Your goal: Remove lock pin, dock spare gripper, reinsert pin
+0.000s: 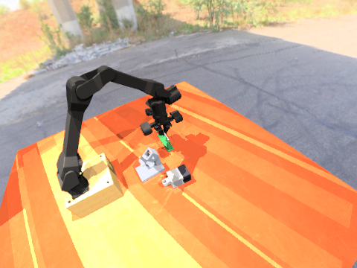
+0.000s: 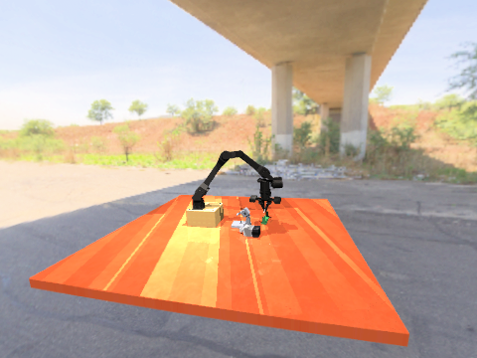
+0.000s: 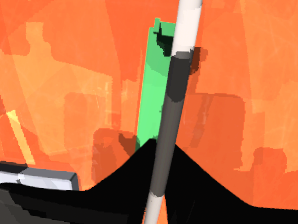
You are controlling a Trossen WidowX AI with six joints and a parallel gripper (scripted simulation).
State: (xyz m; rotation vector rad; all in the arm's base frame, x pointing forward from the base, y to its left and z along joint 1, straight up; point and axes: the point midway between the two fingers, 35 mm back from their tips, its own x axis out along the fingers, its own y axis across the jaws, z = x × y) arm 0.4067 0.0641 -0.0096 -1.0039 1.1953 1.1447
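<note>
My gripper tip is 1 cm to the right of the green slanted bar and 3 cm above it. Round my gripper tip: mount 13 cm behind, 9 cm to the right; spare gripper 9 cm behind, 21 cm to the right, 3 cm below.
</note>
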